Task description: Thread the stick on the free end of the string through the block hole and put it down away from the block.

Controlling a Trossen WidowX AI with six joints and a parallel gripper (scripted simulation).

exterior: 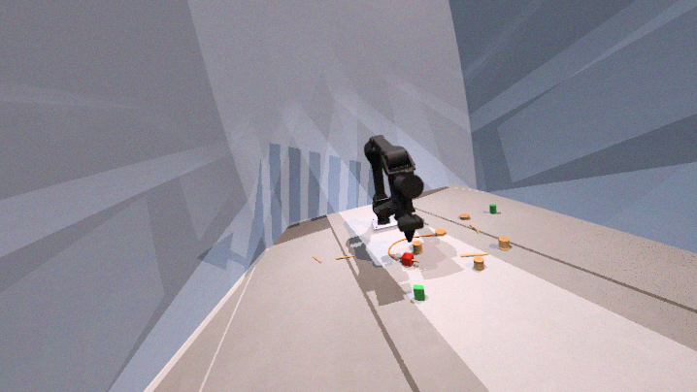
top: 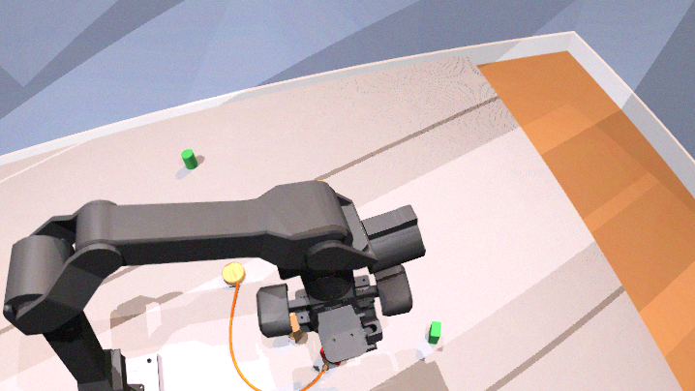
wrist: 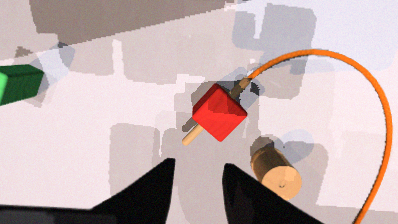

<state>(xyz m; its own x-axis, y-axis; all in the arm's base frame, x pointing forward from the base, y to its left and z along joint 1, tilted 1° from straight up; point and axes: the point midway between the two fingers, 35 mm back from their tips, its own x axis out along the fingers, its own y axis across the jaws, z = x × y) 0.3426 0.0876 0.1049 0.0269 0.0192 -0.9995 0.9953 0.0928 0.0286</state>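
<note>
The red block is 1 cm behind my gripper tip, 1 cm to the right of it and 8 cm below it. The rest, counted from my gripper tip: green block 14 cm ahead, 7 cm below; then round wooden button 18 cm behind, 14 cm to the left, 9 cm below; then pale wooden cylinder 7 cm behind, 3 cm to the left, 8 cm below.
</note>
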